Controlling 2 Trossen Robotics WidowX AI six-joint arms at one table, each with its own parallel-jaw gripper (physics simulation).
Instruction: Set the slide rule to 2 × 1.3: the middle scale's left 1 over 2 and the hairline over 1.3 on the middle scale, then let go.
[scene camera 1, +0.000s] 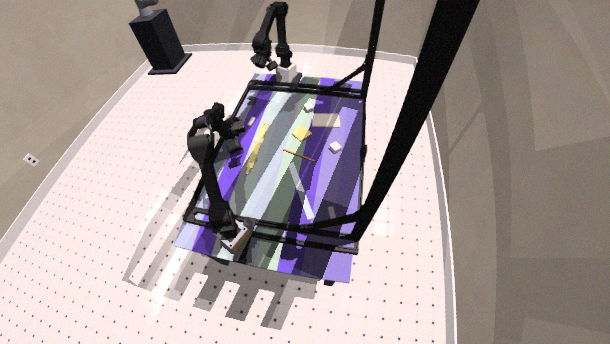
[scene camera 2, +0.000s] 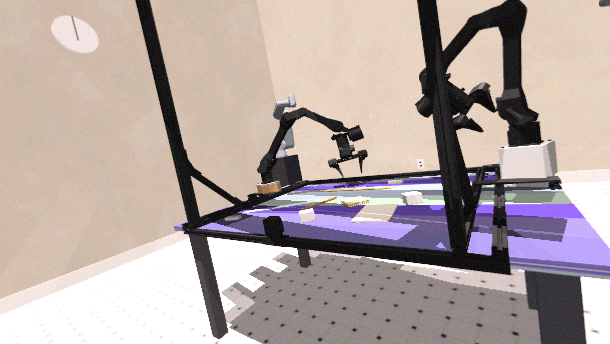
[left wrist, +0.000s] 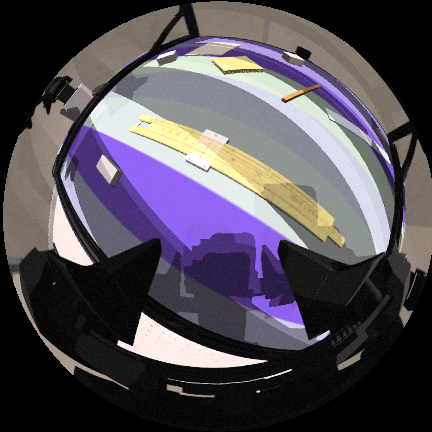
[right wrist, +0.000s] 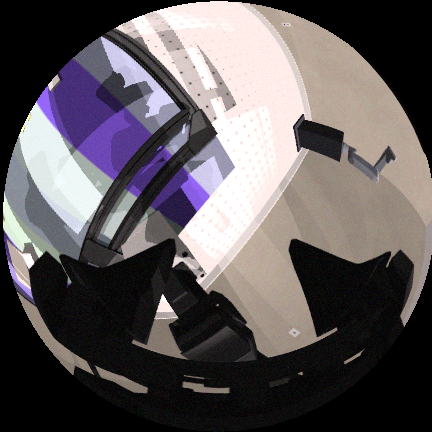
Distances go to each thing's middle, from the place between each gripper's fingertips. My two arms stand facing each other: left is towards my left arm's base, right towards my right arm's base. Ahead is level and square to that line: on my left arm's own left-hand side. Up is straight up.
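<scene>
My left gripper is 70 mm past the yellow slide rule (left wrist: 220, 166), 20 mm to the left of it and 50 mm above it. As for the clear cursor (left wrist: 206, 147), that's 70 mm behind my left hand, 60 mm to the right of it and 50 mm below it.
My right gripper is 70 mm past the clear cursor, 470 mm to the right of it and 190 mm above it. And counting from my right hand, you'd find the yellow slide rule 70 mm behind, 510 mm to the left and 190 mm below.
</scene>
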